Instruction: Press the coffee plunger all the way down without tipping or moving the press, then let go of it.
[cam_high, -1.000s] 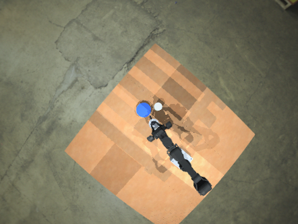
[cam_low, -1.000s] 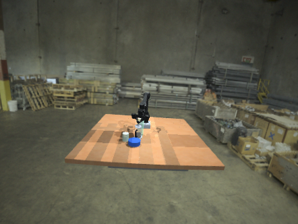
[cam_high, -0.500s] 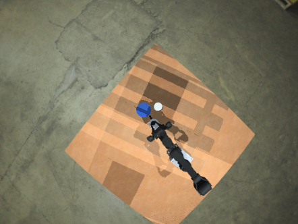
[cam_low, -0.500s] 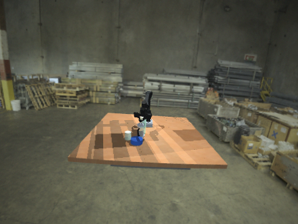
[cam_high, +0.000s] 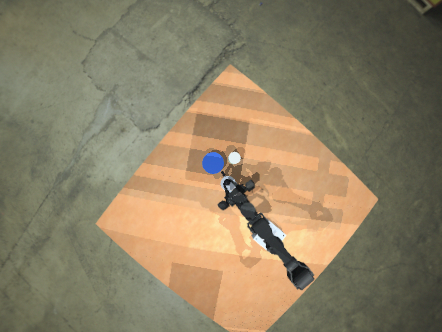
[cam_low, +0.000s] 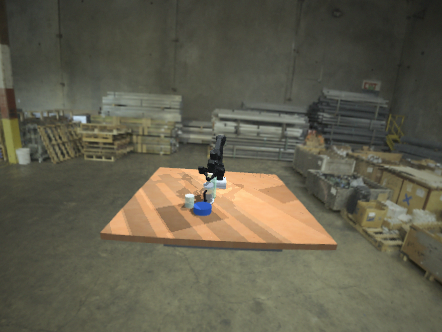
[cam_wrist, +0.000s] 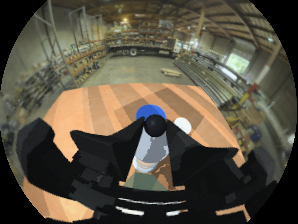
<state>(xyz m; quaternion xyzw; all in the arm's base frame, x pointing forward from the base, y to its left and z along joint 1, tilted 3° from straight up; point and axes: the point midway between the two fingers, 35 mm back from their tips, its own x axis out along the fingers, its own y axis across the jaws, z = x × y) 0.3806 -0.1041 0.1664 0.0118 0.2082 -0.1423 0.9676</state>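
My gripper tip is 100 mm above the coffee press and 10 mm past it.
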